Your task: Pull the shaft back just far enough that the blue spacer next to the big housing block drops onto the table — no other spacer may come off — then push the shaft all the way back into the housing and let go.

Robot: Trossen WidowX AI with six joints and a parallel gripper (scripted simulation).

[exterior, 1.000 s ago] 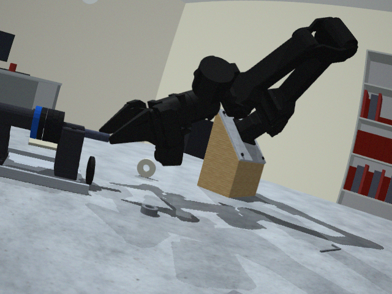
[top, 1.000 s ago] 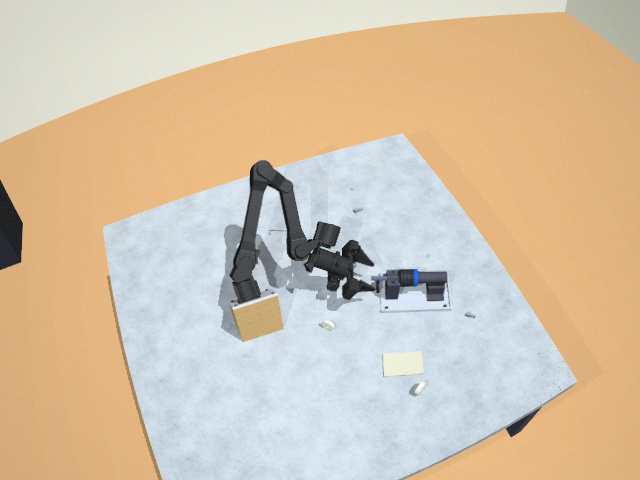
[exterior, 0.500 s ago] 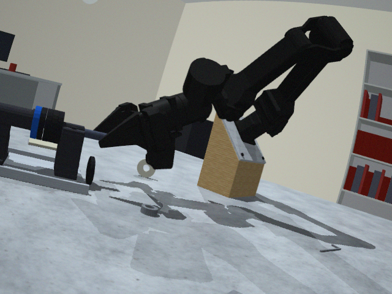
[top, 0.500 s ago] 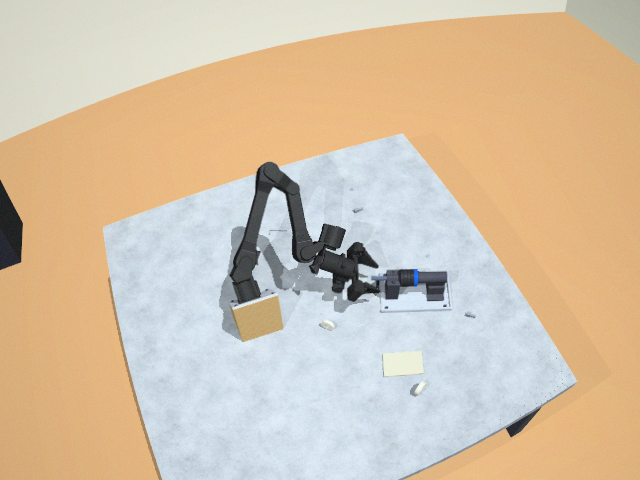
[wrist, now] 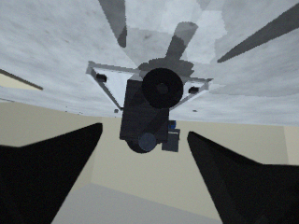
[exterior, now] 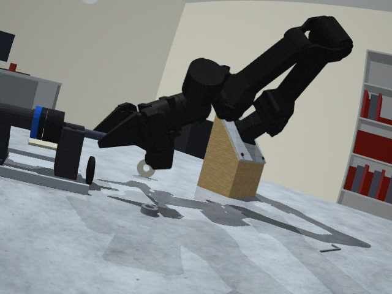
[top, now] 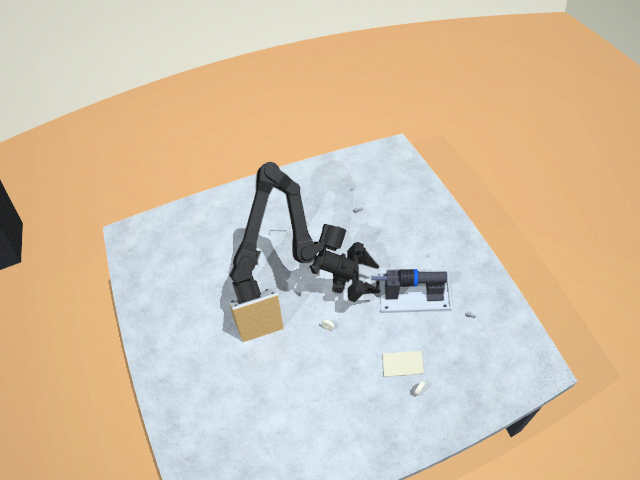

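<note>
Now: the black disc 50 mm below my gripper tip and 10 mm to the left of it. The rest, counted from my gripper tip: grey ring 130 mm to the left, 70 mm below, 30 mm behind; blue spacer 100 mm ahead, 40 mm to the right, 10 mm above; dark shaft 60 mm ahead, 30 mm to the right, 10 mm above.
</note>
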